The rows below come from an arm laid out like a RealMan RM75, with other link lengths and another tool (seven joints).
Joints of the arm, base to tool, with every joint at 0 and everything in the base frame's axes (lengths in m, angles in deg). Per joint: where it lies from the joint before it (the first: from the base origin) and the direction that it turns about. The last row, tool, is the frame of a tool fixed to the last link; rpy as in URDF.
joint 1: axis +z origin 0 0 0.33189
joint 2: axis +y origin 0 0 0
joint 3: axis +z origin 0 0 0.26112
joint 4: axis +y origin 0 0 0
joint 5: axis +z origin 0 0 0.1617
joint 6: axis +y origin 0 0 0
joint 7: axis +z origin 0 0 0.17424
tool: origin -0.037 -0.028 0.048 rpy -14.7 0 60.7
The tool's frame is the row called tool.
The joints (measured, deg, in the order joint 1, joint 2, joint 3, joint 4, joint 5, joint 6, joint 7), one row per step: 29.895, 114.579, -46.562, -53.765, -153.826, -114.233, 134.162; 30.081, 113.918, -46.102, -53.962, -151.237, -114.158, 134.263; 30.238, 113.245, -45.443, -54.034, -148.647, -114.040, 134.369; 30.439, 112.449, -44.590, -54.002, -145.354, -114.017, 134.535; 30.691, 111.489, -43.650, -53.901, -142.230, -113.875, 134.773; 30.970, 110.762, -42.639, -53.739, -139.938, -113.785, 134.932; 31.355, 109.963, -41.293, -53.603, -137.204, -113.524, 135.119; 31.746, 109.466, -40.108, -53.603, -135.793, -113.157, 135.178; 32.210, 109.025, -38.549, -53.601, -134.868, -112.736, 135.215; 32.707, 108.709, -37.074, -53.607, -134.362, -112.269, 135.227; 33.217, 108.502, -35.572, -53.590, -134.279, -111.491, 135.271; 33.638, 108.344, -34.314, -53.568, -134.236, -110.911, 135.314
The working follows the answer.
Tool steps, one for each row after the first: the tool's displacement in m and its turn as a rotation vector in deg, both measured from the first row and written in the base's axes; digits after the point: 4 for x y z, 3 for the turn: -0.0067, 0.0086, 0.0032, 1.857, 1.793, 0.739; -0.0135, 0.0172, 0.0070, 3.838, 3.698, 1.334; -0.0227, 0.0271, 0.0118, 6.163, 6.277, 1.997; -0.0309, 0.0376, 0.0186, 8.649, 8.568, 2.618; -0.0376, 0.0461, 0.0247, 10.685, 10.425, 3.059; -0.0462, 0.0572, 0.0326, 13.364, 12.678, 3.711; -0.0512, 0.0658, 0.0390, 15.427, 13.877, 4.248; -0.0553, 0.0747, 0.0459, 17.646, 14.853, 4.629; -0.0585, 0.0828, 0.0520, 19.620, 15.529, 4.951; -0.0602, 0.0910, 0.0577, 21.677, 15.830, 5.090; -0.0616, 0.0974, 0.0623, 23.314, 16.113, 5.162
Tool pose at each row, in the base's axes (x y z in m, rotation vector in deg; rounded; the steps above come from the unrounded poses): 0.3226, 0.2470, 0.0457, 69.582, -163.459, 7.081; 0.3159, 0.2556, 0.0489, 70.441, -162.238, 3.348; 0.3091, 0.2642, 0.0526, 71.035, -160.975, -0.599; 0.2999, 0.2740, 0.0574, 71.513, -159.108, -5.376; 0.2917, 0.2846, 0.0643, 71.980, -157.455, -10.147; 0.2850, 0.2931, 0.0703, 72.225, -156.074, -14.001; 0.2765, 0.3041, 0.0783, 72.649, -154.273, -18.908; 0.2714, 0.3128, 0.0846, 73.168, -153.273, -22.388; 0.2673, 0.3217, 0.0916, 73.536, -152.534, -25.972; 0.2641, 0.3297, 0.0977, 73.885, -152.007, -29.064; 0.2624, 0.3379, 0.1033, 74.108, -151.901, -32.119; 0.2610, 0.3443, 0.1080, 74.200, -151.762, -34.573

